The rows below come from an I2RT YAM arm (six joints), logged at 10 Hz.
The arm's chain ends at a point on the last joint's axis. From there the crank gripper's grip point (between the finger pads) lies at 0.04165 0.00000 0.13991 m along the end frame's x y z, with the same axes.
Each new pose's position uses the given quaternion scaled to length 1; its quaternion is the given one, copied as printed.
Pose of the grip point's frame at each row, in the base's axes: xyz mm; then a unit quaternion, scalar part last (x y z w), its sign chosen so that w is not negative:
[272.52 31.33 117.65 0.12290 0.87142 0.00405 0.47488]
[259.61 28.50 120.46 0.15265 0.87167 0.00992 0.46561]
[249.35 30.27 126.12 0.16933 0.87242 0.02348 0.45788]
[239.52 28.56 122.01 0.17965 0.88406 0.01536 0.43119]
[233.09 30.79 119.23 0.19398 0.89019 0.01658 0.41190]
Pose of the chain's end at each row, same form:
[178.19 37.59 228.88 0.12290 0.87142 0.00405 0.47488]
[167.27 34.50 233.36 0.15265 0.87167 0.00992 0.46561]
[158.26 33.03 240.15 0.16933 0.87242 0.02348 0.45788]
[155.55 32.65 241.35 0.17965 0.88406 0.01536 0.43119]
[153.97 34.06 241.86 0.19398 0.89019 0.01658 0.41190]

